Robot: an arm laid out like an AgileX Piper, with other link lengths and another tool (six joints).
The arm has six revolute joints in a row. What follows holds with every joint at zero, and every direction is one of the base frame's. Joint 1 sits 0.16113 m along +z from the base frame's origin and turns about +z. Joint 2 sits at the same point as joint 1 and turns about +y. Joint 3 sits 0.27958 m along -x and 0.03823 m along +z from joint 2 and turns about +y. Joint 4 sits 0.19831 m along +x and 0.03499 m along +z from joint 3 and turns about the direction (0.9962, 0, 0.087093). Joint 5 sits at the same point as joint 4 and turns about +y. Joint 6 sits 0.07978 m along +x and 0.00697 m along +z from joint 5 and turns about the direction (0.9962, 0, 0.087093). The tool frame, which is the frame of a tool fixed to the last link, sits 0.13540 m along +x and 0.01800 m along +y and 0.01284 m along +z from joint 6; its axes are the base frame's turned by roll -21.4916, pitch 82.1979 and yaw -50.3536 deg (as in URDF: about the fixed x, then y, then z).
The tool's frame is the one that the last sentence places.
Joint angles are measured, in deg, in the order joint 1, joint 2, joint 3, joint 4, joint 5, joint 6. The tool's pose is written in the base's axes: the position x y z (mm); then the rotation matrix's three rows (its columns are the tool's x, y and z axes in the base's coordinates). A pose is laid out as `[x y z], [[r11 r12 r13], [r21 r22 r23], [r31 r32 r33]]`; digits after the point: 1 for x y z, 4 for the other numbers.
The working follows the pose.
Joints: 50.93 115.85 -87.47 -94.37 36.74 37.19
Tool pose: [415.7 320.7 256.9], [[0.1492 0.1745 0.9733], [-0.9634 0.2476 0.1033], [-0.2229 -0.9530 0.2050]]
Where each joint sits with the arm in this pose, in the base's axes (m; each line is computed from the numbers above, not from the rounded line before):
joint 1: 0.0000 0.0000 0.1611
joint 2: 0.0000 0.0000 0.1611
joint 3: 0.0985 0.1214 0.3961
joint 4: 0.2190 0.2697 0.3326
joint 5: 0.2190 0.2697 0.3326
joint 6: 0.2941 0.2865 0.3105
the tool: 0.4157 0.3207 0.2569

